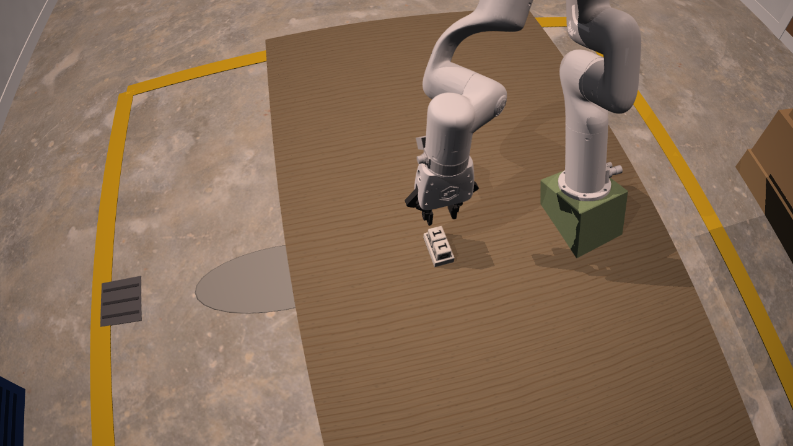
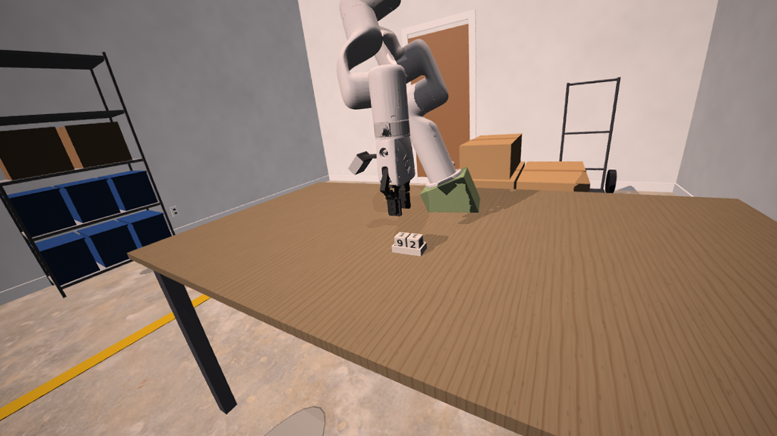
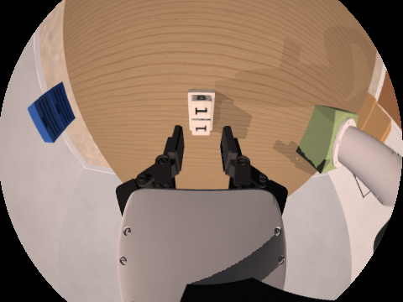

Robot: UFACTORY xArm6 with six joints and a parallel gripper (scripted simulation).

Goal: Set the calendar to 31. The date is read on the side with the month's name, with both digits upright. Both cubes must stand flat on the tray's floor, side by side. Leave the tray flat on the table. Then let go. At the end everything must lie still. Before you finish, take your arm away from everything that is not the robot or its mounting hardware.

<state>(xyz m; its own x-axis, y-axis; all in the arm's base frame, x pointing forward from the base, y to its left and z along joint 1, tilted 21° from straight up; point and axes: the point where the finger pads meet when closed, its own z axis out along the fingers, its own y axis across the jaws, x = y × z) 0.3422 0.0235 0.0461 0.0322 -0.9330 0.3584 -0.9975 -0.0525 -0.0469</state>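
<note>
The cube lies 9 cm below my hand and 3 cm to the left of it. Also, from my hand: tray (11 cm below, 2 cm to the left).
</note>
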